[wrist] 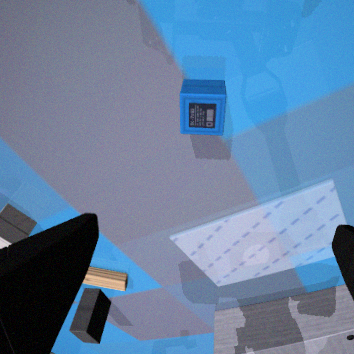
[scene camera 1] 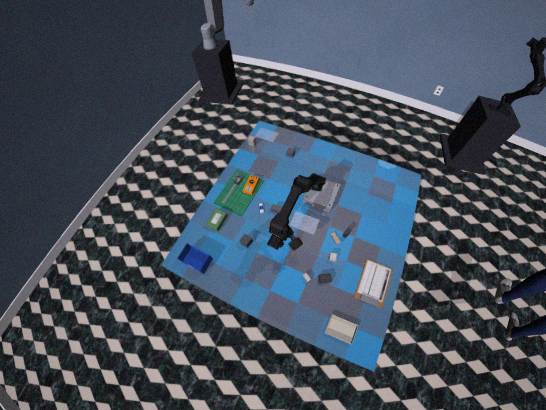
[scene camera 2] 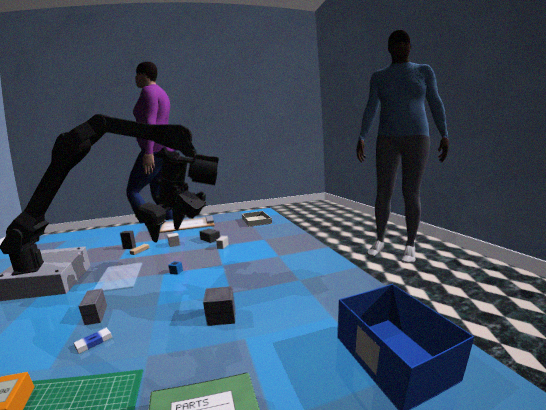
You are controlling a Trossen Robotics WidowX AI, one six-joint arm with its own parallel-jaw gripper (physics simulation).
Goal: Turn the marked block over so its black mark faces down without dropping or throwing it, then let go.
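Places are measured from the arm's base along level axes (x ahead, y down, z left), in metres.
Pixels of known places: gripper, fingertip midpoint: (wrist: 216, 231) (scene camera 1: 292, 236) (scene camera 2: 166, 235); arm's base, origin of the base link: (scene camera 1: 317, 186) (scene camera 2: 28, 268).
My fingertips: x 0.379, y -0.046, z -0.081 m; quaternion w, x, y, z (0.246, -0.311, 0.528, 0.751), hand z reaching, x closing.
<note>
Ahead of a thing's pixels: the offset from my fingertips to its top centre.
The marked block {dy +0.081, dx +0.010, dz +0.002 m} (scene camera 2: 175, 268) (wrist: 202, 112) is a small blue box with a black printed label. It rests on the patchwork surface, and in the wrist view its label faces up toward the camera. It cannot be made out in scene camera 1, near the arm's end. My gripper (scene camera 1: 286, 242) (scene camera 2: 167, 234) (wrist: 216, 231) is open with nothing between its fingers. It hangs above the surface, pointing down. In the wrist view the block lies ahead of the fingertips, in the upper middle, apart from both fingers.
A dashed white sheet {dy +0.103, dx -0.144, dz +0.050 m} (scene camera 1: 304, 222) (scene camera 2: 119, 276) (wrist: 260, 240) lies between the block and the arm's base (scene camera 2: 35, 282). A wooden stick {dy +0.094, dx -0.083, dz +0.247 m} (scene camera 2: 139, 249) (wrist: 107, 278) and a black block {dy +0.046, dx -0.120, dz +0.305 m} (scene camera 2: 128, 239) (wrist: 90, 316) lie nearby. A larger dark cube {dy +0.056, dx +0.058, dz -0.257 m} (scene camera 2: 219, 305) and a blue bin {dy +0.033, dx +0.238, dz -0.510 m} (scene camera 1: 195, 258) (scene camera 2: 435, 370) also stand here.
</note>
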